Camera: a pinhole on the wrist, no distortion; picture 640 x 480 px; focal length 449.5 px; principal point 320.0 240.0 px. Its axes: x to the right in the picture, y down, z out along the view. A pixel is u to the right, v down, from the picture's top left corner.
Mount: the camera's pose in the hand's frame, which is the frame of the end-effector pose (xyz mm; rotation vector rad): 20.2 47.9 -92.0 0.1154 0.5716 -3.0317
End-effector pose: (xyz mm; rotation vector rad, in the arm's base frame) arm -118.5 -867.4 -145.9 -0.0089 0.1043 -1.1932
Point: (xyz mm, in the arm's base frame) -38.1 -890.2 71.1
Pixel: 257.9 58.1
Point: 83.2 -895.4 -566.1
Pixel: behind the camera
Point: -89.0 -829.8 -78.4
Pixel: 425.1 92.6
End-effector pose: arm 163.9 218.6 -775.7 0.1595 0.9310 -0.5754
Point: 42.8 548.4 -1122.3
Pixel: behind the camera
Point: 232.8 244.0 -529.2
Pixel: 596.6 82.5
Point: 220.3 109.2 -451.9
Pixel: 521.3 228.6
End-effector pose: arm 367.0 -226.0 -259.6 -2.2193 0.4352 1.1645
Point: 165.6 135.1 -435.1
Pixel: 284.3 205.7
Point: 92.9 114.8 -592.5
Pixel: 210.6 108.7
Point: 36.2 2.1 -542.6
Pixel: 255.7 19.2
